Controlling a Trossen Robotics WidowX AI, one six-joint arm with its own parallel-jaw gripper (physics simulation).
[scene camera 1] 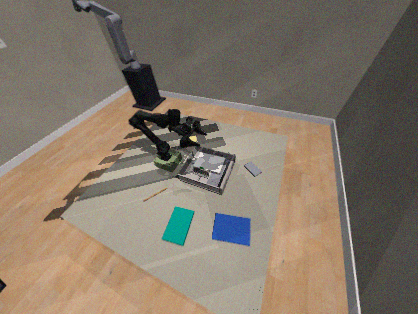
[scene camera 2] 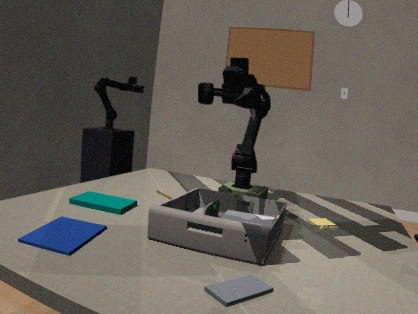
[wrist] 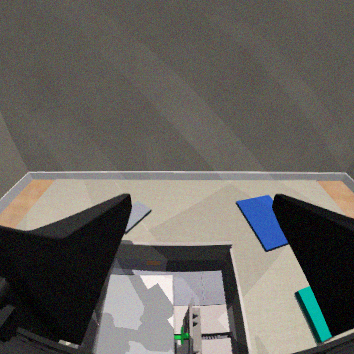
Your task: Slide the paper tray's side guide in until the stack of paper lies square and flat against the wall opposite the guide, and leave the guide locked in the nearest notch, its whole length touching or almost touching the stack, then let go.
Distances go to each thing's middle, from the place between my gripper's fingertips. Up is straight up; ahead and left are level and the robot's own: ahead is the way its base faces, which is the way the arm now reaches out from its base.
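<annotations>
Blue sheet (scene camera 2: 64,235): well ahead of my hand, well to the right of it and well below it. Teal sheet (scene camera 2: 112,204): 38 cm to the right of my hand, 2 cm behind it, 36 cm below it. Grey card (scene camera 2: 247,287): far ahead of my hand, a good way to the left of it, far below it. White paper stack (wrist: 136,306): 10 cm to the left of my hand, 3 cm behind it, 34 cm below it.
</annotations>
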